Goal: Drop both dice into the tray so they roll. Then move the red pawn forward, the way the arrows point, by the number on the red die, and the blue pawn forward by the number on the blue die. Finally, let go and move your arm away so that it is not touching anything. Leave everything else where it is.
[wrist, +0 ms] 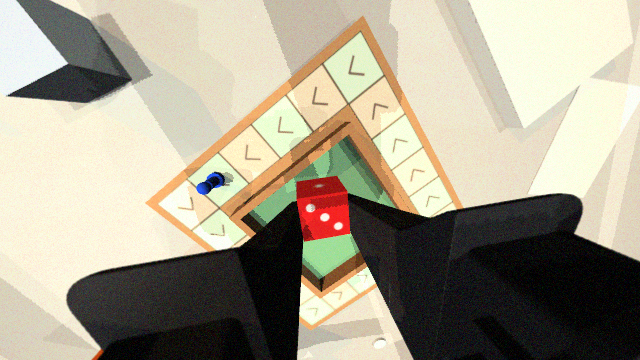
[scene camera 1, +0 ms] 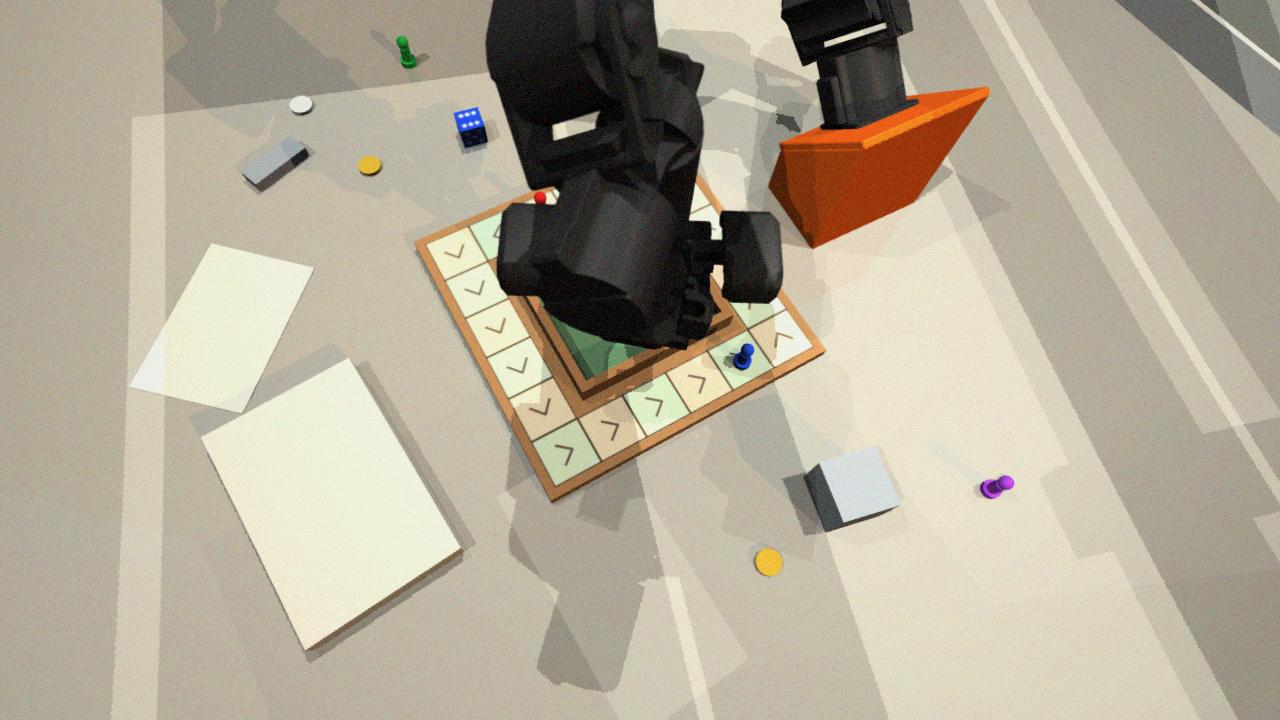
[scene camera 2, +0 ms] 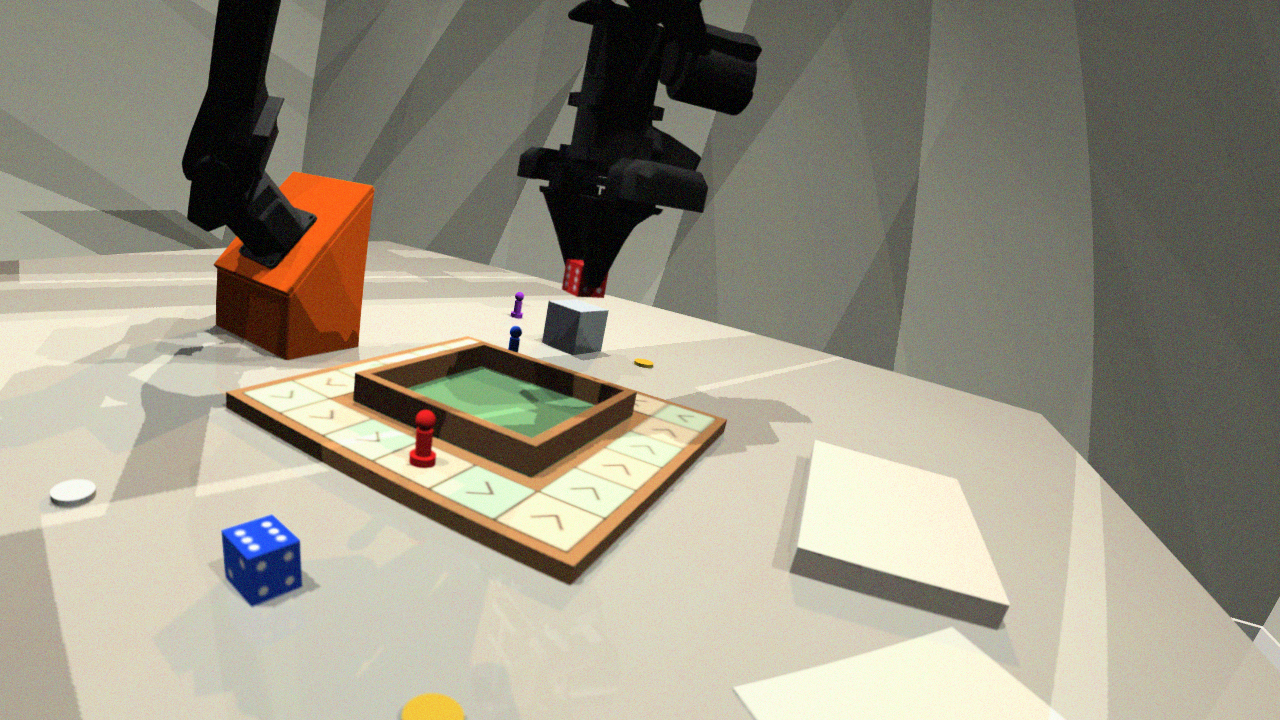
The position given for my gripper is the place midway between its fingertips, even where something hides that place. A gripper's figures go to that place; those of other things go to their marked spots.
Scene:
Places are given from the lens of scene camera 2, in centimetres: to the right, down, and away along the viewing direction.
my gripper point(scene camera 2: 583, 282): -4, -6, 50
red pawn point(scene camera 2: 423, 456): -13, 6, 36
green tray point(scene camera 2: 519, 406): -9, 4, 48
The marked spots on the green tray and the red pawn are 13 cm apart.

